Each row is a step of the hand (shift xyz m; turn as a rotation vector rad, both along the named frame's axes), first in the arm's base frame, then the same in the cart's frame.
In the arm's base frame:
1: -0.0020 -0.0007 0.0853 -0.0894 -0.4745 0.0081
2: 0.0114 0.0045 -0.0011 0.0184 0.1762 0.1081
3: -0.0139 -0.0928 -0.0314 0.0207 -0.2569 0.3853
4: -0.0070 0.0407 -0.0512 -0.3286 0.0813 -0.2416
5: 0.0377 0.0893 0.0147 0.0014 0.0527 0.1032
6: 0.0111 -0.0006 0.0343 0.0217 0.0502 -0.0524
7: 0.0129 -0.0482 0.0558 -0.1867 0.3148 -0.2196
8: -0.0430 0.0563 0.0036 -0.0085 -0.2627 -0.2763
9: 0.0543 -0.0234 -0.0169 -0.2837 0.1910 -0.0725
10: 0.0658 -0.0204 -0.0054 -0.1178 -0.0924 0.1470
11: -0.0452 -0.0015 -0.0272 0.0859 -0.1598 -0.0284
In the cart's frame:
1: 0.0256 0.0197 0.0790 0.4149 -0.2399 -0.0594
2: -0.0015 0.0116 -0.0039 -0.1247 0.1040 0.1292
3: 0.0722 -0.0521 -0.0432 0.3563 0.0297 0.2951
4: -0.0545 -0.0056 -0.0364 -0.2323 -0.3315 -0.0955
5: -0.0678 0.0682 0.0191 -0.0172 0.0454 0.1052
6: 0.0137 0.0186 0.0277 -0.0561 0.0233 -0.0452
7: 0.0643 0.0095 0.0372 -0.4032 -0.1182 -0.0752
8: -0.0618 -0.0189 0.0292 0.1565 -0.1672 -0.3049
9: 0.0306 0.0369 -0.0385 -0.2708 -0.2105 0.0674
10: 0.0342 0.0513 -0.0312 0.0981 -0.1006 0.1559
11: -0.0185 -0.0484 -0.0102 0.1606 0.0163 -0.0875

